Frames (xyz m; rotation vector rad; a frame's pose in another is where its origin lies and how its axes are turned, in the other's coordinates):
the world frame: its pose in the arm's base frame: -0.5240 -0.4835 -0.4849 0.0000 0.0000 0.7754
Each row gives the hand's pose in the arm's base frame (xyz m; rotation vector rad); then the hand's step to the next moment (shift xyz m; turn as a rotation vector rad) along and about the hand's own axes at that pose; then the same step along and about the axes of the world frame.
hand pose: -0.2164 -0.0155 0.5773 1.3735 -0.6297 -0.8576
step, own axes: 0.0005 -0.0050 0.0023 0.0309 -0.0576 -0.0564
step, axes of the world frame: -0.0028 0.0005 -0.0047 0.0442 -0.0327 -0.0666
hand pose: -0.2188 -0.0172 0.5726 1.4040 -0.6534 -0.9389
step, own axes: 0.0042 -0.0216 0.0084 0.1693 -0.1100 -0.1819
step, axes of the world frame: -0.0104 0.0014 -0.0211 0.1306 -0.1848 -0.1505
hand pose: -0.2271 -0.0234 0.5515 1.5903 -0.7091 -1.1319
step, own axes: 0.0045 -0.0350 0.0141 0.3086 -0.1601 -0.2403
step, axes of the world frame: -0.0092 0.0111 -0.0352 0.1468 -0.3154 -0.2400
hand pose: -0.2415 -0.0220 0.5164 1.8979 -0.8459 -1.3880
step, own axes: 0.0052 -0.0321 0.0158 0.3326 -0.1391 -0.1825
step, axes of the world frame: 0.0022 0.0162 -0.0322 0.0824 -0.3059 -0.2509
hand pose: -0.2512 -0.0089 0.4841 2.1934 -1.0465 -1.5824
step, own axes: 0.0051 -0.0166 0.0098 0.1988 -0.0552 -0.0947
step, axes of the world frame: 0.0064 0.0084 -0.0169 0.0200 -0.1779 -0.1396
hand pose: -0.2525 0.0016 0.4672 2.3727 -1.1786 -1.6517
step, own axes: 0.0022 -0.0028 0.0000 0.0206 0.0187 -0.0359
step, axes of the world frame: 0.0019 -0.0008 -0.0029 -0.0119 -0.0433 0.0071
